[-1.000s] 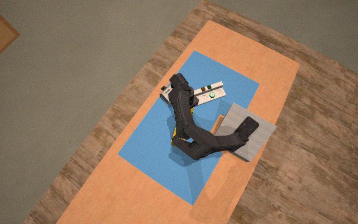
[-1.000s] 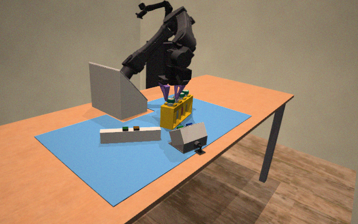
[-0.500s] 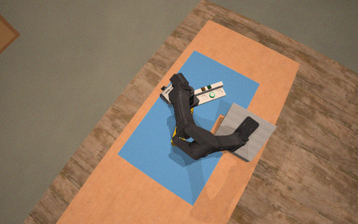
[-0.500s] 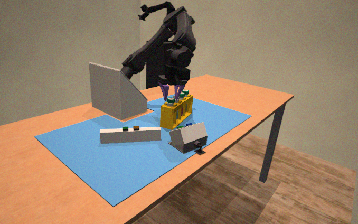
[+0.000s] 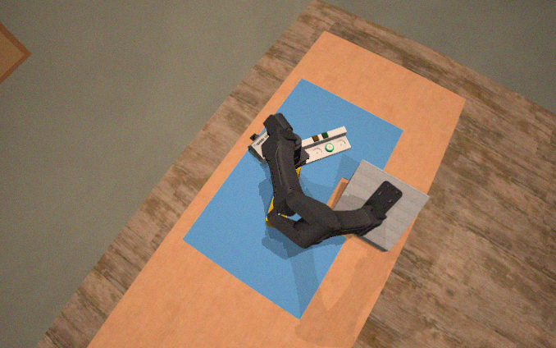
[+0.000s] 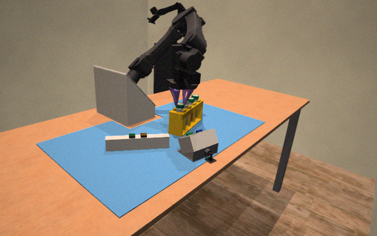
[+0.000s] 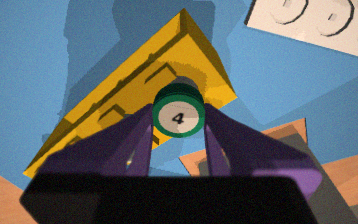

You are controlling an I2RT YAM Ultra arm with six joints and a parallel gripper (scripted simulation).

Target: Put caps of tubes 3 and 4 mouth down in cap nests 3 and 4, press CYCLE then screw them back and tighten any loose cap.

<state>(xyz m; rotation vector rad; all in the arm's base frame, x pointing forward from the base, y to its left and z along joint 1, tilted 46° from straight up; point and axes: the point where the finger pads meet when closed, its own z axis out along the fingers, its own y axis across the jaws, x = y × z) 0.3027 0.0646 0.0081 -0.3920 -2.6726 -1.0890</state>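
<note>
My hand is 4 cm past the cap 3, 20 cm to the left of it and 11 cm above it. Round my hand: cap 4 (1 cm below); blue key (14 cm ahead, 3 cm to the right, 6 cm below); cap 2 (4 cm behind, 10 cm to the left, 1 cm below).
</note>
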